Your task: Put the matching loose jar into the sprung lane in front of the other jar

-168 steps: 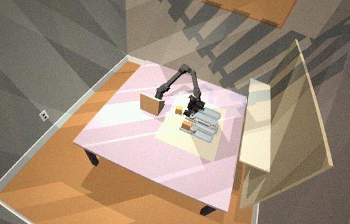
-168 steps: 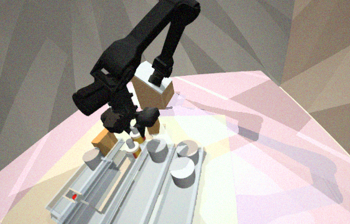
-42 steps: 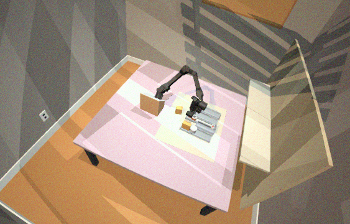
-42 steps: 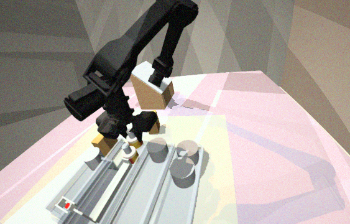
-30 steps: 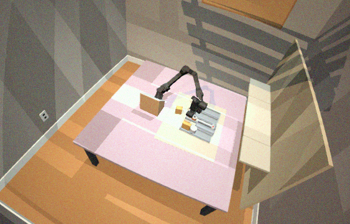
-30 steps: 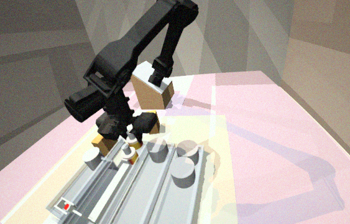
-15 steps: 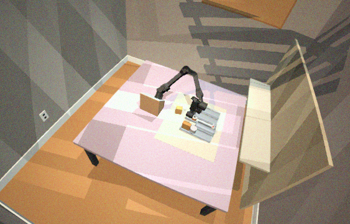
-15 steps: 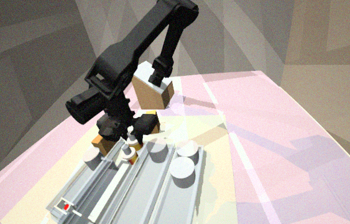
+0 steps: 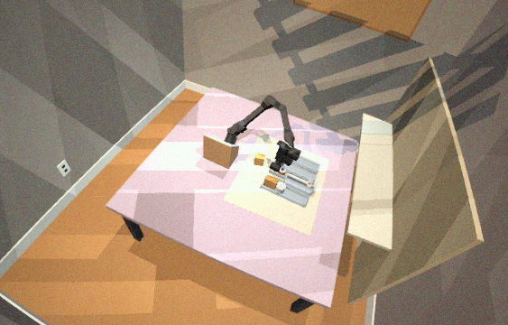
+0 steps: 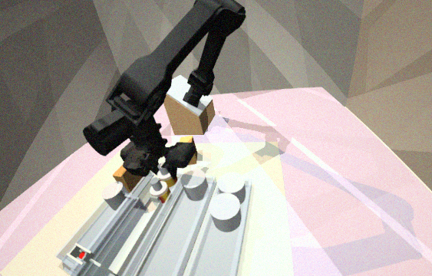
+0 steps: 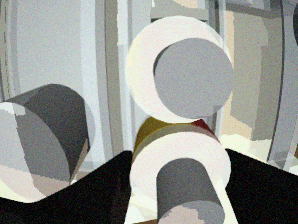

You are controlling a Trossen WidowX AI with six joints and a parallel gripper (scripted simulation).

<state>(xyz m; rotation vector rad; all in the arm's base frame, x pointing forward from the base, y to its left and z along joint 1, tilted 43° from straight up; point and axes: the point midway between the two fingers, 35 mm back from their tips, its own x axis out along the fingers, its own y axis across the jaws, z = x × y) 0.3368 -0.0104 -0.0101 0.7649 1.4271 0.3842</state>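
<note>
Right now the sprung lane is 140 mm ahead of my gripper tip, 50 mm to the right of it and 20 mm below it. From my gripper tip the other things lie so: red mark: 220 mm ahead, 80 mm to the right, 30 mm above.
</note>
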